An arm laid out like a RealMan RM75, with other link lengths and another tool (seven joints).
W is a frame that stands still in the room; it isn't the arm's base.
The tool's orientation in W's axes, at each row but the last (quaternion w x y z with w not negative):
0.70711, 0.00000, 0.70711, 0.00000
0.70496, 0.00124, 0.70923, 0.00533
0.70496, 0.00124, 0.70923, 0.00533
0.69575, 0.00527, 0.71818, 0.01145
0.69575, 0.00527, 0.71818, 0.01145
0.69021, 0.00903, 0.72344, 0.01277
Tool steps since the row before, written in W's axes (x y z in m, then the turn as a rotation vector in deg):
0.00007, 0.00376, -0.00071, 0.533, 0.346, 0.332
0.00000, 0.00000, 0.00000, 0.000, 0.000, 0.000
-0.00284, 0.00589, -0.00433, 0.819, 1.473, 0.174
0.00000, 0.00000, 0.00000, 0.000, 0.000, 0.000
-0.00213, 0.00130, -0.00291, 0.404, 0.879, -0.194
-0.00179, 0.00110, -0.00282, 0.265, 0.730, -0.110
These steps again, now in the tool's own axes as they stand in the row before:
0.00071, 0.00376, 0.00007, -0.332, 0.346, 0.533
0.00000, 0.00000, 0.00000, 0.000, 0.000, 0.000
0.00440, 0.00587, -0.00278, -0.165, 1.470, 0.826
0.00000, 0.00000, 0.00000, 0.000, 0.000, 0.000
0.00301, 0.00125, -0.00203, 0.202, 0.871, 0.418
0.00293, 0.00102, -0.00165, 0.120, 0.725, 0.274

